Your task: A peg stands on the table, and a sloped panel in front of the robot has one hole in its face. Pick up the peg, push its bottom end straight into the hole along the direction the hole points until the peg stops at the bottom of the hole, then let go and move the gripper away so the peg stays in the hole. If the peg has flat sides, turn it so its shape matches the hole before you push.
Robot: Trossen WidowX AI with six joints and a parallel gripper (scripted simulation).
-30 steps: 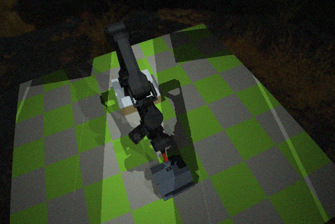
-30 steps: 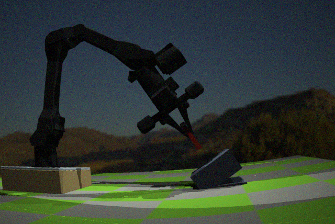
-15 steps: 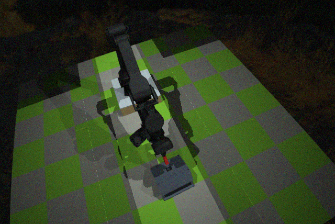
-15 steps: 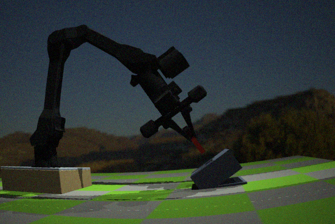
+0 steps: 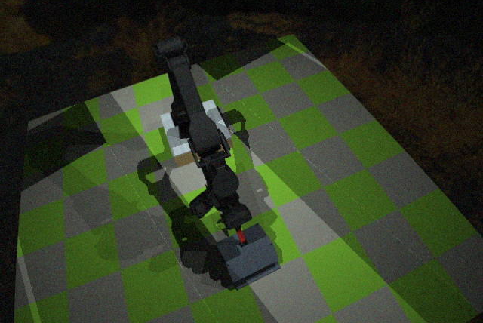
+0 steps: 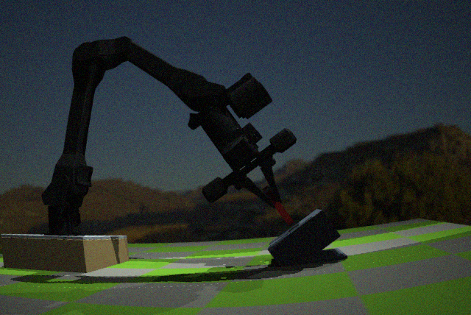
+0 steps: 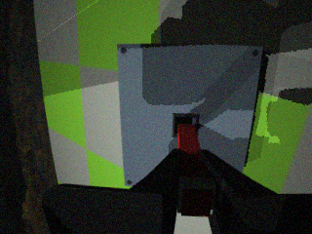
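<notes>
Now: gripper tip 10 mm past the red peg and 10 mm below it. Also, from my gripper tip: sloped panel (40 mm ahead, 10 mm to the left, 70 mm below).
</notes>
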